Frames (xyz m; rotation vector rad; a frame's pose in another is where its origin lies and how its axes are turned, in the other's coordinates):
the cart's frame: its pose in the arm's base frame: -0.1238 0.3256 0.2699 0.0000 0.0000 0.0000
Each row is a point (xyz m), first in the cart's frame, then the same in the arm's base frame.
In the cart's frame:
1: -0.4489 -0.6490 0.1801
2: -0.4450 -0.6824 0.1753
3: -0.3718 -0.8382 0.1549
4: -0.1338 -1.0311 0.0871
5: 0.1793 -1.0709 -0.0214
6: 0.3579 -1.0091 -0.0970
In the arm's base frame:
1: -0.5727 -0.3234 0.4500
2: -0.5688 -0.3568 0.4452
3: -0.4956 -0.5126 0.4248
4: -0.2576 -0.7055 0.3570
5: 0.0555 -0.7453 0.2485
6: 0.2341 -0.6835 0.1729

